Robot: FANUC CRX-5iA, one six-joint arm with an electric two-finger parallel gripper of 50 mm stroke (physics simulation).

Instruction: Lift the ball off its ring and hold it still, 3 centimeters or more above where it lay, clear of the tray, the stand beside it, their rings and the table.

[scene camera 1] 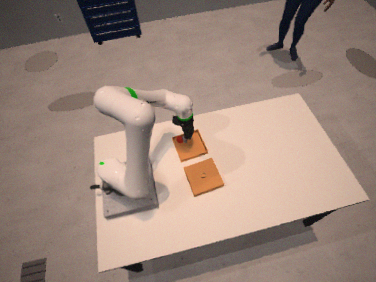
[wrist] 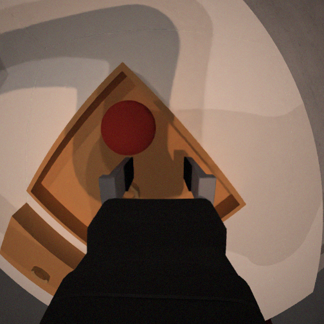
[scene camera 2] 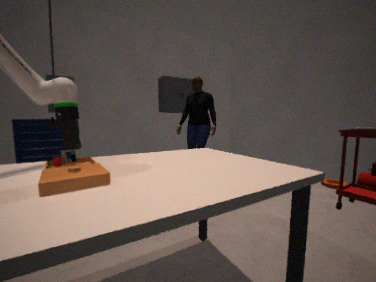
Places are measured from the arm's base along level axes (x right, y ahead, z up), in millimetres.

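Pixels of known places: gripper, between the fingertips: (scene camera 1: 187,139) (scene camera 2: 70,162).
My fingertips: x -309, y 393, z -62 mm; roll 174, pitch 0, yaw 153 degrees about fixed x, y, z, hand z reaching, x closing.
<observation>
Ahead of a thing's pixels: the offset from my fingertips to its middle. "spot": to the spot under its first point. Level surfaces: height alone.
The red ball {dz +11, dx +4, dy -48 mm} (scene camera 1: 180,140) (scene camera 2: 57,161) (wrist: 128,127) lies on the floor of the orange tray {dz -2, dx +48, dy +14 mm} (scene camera 1: 192,153) (wrist: 65,172), off its ring and towards one corner. The tray's ring (wrist: 137,189) shows partly beside the left finger in the wrist view. My gripper (scene camera 1: 187,140) (scene camera 2: 69,161) (wrist: 158,167) is open and empty, its fingers low over the tray. The ball is outside the gap, ahead of the fingertips and towards the left finger in the wrist view. In scene camera 2 the stand hides most of the tray.
The orange stand (scene camera 1: 201,186) (scene camera 2: 75,186) (wrist: 22,242) is beside the tray across a narrow gap, with a small ring {spot: dz +23, dx +287, dy +79 mm} (scene camera 1: 203,175) (scene camera 2: 74,169) (wrist: 41,273) on top. Both are on the white table {dz -16 mm} (scene camera 1: 280,160) (scene camera 2: 200,175). A person (scene camera 2: 199,110) stands beyond the table.
</observation>
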